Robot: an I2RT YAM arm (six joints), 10 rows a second.
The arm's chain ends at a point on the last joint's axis. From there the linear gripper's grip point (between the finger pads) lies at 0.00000 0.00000 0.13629 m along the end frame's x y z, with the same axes.
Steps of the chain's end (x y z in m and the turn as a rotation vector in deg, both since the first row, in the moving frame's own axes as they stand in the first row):
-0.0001 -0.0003 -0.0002 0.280 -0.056 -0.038
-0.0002 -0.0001 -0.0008 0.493 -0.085 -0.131
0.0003 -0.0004 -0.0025 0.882 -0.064 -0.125
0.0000 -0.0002 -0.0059 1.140 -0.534 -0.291
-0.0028 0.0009 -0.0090 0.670 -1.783 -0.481
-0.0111 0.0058 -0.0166 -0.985 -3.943 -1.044
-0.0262 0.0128 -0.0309 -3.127 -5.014 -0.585
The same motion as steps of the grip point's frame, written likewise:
-0.0002 -0.0010 -0.0002 0.280 -0.056 -0.038
-0.0004 -0.0013 -0.0008 0.493 -0.085 -0.131
0.0001 -0.0025 -0.0025 0.882 -0.064 -0.125
-0.0013 -0.0029 -0.0059 1.140 -0.534 -0.291
-0.0070 -0.0007 -0.0091 0.670 -1.783 -0.481
-0.0204 0.0082 -0.0169 -0.985 -3.943 -1.044
-0.0381 0.0203 -0.0316 -3.127 -5.014 -0.585

